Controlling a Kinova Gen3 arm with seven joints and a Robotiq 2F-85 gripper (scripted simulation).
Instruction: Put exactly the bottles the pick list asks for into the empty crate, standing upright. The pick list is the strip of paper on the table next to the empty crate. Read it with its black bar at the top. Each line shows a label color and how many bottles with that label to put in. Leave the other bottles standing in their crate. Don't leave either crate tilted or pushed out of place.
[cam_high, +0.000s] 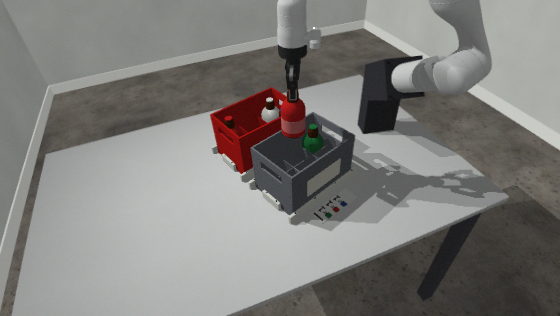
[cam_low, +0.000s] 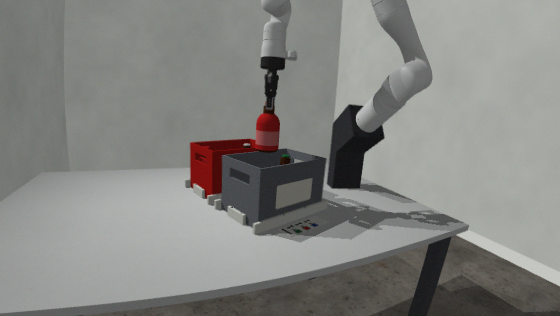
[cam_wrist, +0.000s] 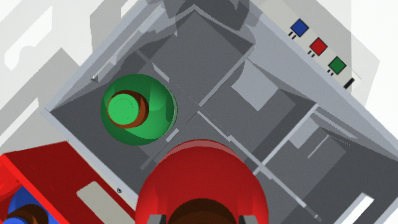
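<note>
Now: the grey crate 250 mm below my hand, 40 mm to the left of it and 10 mm behind it. From my hand the other things lie so: red crate 250 mm below, 180 mm to the right, 70 mm ahead; blue-label bottle 250 mm below, 170 mm to the right, 30 mm behind; green-label bottle 250 mm below, 80 mm behind, 30 mm to the right.
</note>
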